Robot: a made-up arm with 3 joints. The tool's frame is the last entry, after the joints. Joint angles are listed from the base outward. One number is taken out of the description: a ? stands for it. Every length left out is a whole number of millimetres.
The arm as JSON. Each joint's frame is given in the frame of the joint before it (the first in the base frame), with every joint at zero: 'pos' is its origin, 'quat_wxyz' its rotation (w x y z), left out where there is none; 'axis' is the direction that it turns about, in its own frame. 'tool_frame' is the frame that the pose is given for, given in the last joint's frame.
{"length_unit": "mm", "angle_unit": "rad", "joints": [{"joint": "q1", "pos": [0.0, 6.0, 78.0], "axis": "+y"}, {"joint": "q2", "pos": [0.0, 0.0, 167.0], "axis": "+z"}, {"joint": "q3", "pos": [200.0, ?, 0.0], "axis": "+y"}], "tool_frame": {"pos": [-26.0, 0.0, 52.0]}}
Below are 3 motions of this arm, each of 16 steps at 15 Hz.
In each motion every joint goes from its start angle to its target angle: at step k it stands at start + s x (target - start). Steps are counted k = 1, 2, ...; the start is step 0. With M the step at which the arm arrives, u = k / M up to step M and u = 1 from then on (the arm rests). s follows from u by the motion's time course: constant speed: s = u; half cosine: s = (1 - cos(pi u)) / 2; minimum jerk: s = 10 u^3 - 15 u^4 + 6 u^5.
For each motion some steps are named. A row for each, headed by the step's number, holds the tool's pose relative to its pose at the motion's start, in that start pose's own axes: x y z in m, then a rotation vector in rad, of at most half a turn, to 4 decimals.
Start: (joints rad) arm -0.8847 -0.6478 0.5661
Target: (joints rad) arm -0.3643 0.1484 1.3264
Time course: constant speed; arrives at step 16
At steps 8, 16:
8: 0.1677 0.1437 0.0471 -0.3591 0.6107 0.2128
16: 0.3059 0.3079 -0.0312 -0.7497 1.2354 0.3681

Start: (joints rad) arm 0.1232 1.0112 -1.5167
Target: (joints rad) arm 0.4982 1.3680 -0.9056
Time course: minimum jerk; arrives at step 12
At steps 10, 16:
10: -0.0915 0.0321 -0.1212 0.4442 0.7152 -0.2042
16: -0.0949 0.0343 -0.1253 0.4635 0.7385 -0.2081

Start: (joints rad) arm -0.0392 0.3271 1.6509
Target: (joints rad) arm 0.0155 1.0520 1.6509
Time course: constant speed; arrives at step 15
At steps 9, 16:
9: 0.0040 0.1345 0.1159 -0.4349 0.0283 -0.0177
16: 0.0097 0.2447 0.1562 -0.7252 0.0431 -0.0225

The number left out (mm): -316.0
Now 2 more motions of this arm.
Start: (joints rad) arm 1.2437 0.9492 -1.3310
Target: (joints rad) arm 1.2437 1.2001 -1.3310
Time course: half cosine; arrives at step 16
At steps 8, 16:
8: 0.0091 0.0204 -0.0373 0.1219 0.0000 0.0298
16: 0.0176 0.0455 -0.0719 0.2437 0.0000 0.0596

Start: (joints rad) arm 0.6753 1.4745 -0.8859
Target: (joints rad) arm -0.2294 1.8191 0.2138
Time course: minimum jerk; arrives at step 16
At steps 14, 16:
14: 0.1969 0.3488 0.0189 -0.7717 1.0617 0.6313
16: 0.1971 0.3552 0.0167 -0.7916 1.0786 0.6351

